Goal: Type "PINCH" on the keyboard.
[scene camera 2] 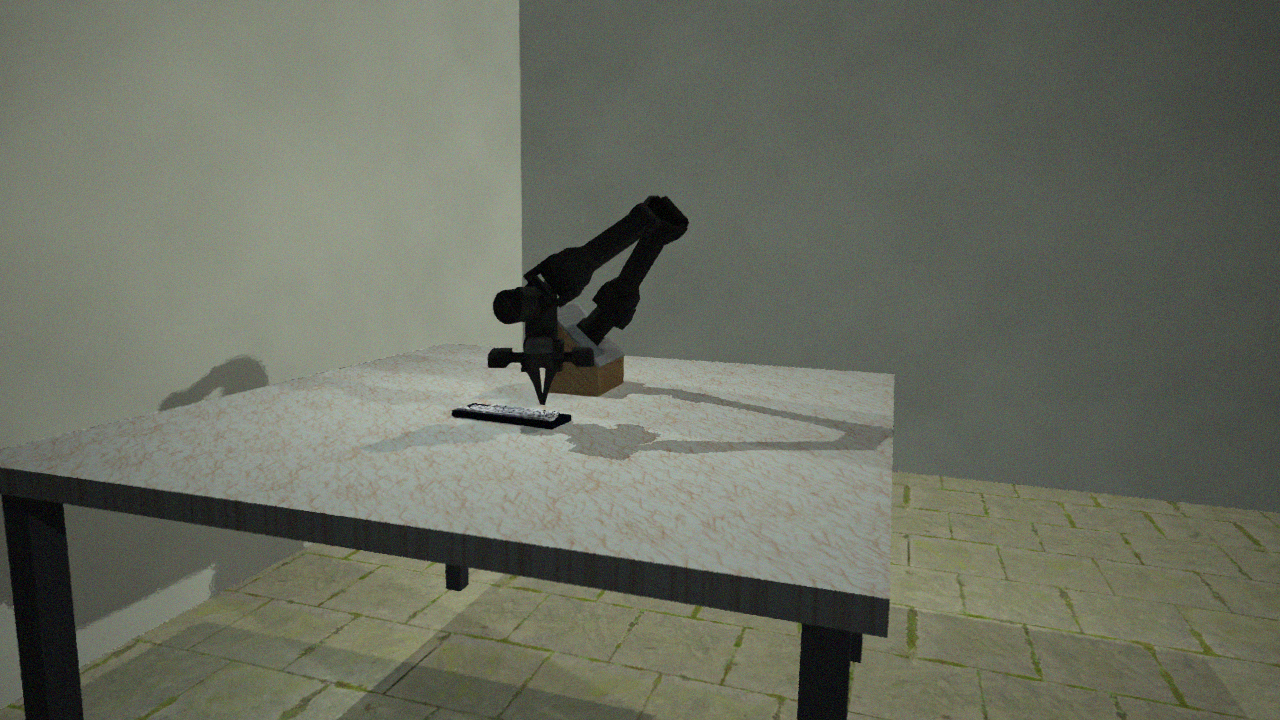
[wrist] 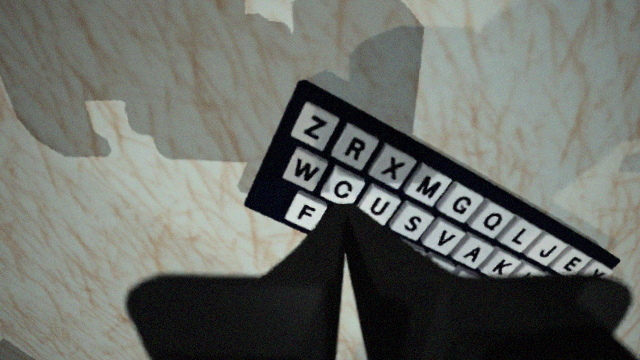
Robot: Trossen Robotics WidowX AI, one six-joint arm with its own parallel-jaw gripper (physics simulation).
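Where they show: gripper, fingertip midpoint: [scene camera 2: 542, 404] [wrist: 343, 213]; arm's base, origin of the base link: [scene camera 2: 590, 332].
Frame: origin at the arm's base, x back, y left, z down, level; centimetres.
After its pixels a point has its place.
Observation:
The keyboard [scene camera 2: 512, 415] @(x -36.1, y -5.4, z 10.9 cm) [wrist: 272, 172] @(x -34.3, y 3.3, z 11.1 cm) is a dark slab with pale lettered keys, lying flat on the table and slanting down to the right in the wrist view. My gripper [scene camera 2: 542, 402] @(x -34.2, y -0.3, z 9.0 cm) [wrist: 343, 213] @(x -34.2, y -0.3, z 9.0 cm) is shut and empty, pointing down. In the wrist view its tips overlap the lower edge of the C key [wrist: 342, 189] @(x -34.5, y -0.3, z 10.6 cm), between the F key [wrist: 305, 212] @(x -32.8, y 1.2, z 10.6 cm) and the U key [wrist: 378, 206] @(x -34.1, y -2.2, z 10.6 cm). Whether the tips touch a key cannot be told. The H and P keys and most of the bottom row are hidden behind the fingers or cannot be read.
The pale, veined table [scene camera 2: 716, 501] @(x -69.1, y 34.3, z 12.4 cm) bears the keyboard and the arm's brown base block [scene camera 2: 590, 376] @(x -9.8, y 2.6, z 8.1 cm), which stands behind the keyboard. Shadows of the arm fall across the table top. The table's front edge and right edge show in the scene view, with walls behind.

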